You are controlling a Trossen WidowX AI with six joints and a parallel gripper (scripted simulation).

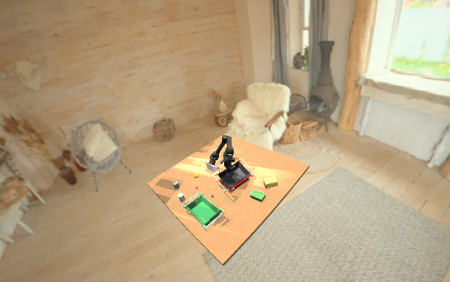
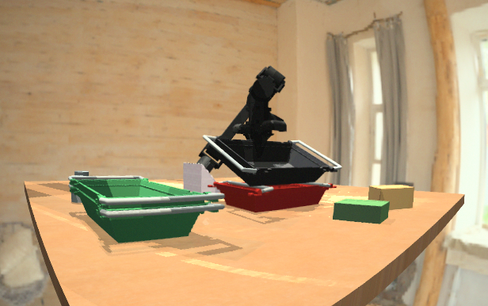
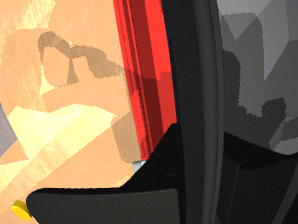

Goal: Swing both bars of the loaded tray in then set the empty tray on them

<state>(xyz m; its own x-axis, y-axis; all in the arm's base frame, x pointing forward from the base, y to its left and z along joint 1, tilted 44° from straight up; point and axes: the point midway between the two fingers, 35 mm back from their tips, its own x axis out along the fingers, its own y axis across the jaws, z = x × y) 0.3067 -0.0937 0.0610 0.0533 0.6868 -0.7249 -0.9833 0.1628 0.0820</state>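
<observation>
My gripper tip is now 80 mm short of the black tray and 10 mm to the left of it. From my gripper tip the other things lie so: tan block: 360 mm ahead, 170 mm to the left, 100 mm below; green block: 350 mm ahead, 110 mm below, 20 mm to the right.
</observation>
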